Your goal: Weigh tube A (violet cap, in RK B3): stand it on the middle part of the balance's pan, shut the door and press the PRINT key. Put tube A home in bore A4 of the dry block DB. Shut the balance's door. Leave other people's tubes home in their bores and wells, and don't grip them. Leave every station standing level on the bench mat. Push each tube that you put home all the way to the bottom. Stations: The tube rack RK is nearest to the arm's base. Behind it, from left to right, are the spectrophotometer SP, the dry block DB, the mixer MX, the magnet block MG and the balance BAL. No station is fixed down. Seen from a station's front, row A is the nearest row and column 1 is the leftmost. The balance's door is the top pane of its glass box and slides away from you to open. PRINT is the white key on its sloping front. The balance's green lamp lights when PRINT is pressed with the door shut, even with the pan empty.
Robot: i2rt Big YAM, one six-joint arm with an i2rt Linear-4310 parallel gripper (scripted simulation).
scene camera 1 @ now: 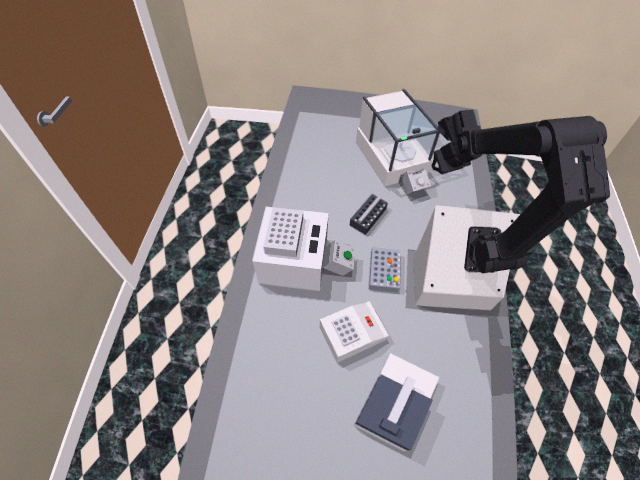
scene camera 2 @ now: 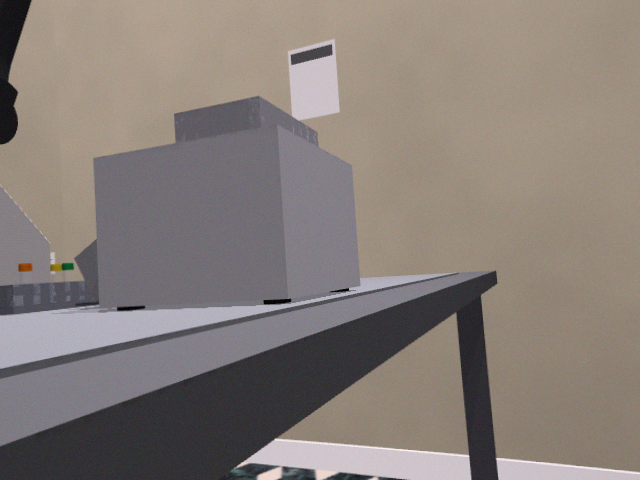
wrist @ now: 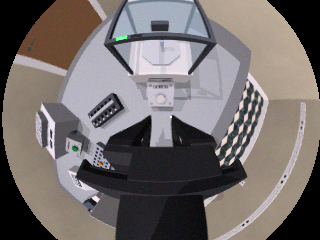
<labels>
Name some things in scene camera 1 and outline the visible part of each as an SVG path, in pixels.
A balance BAL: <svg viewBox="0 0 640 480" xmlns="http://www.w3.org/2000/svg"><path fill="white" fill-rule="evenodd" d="M364 96L360 125L357 128L357 145L384 186L399 183L410 201L427 196L428 194L424 189L431 187L427 174L429 173L433 161L432 156L440 132L437 130L438 126L405 89L402 89L400 92L370 98Z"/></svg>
A dry block DB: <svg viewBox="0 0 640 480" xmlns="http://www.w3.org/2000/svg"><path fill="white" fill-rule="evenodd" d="M370 301L350 306L320 319L320 329L337 363L387 340L389 335Z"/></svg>
</labels>
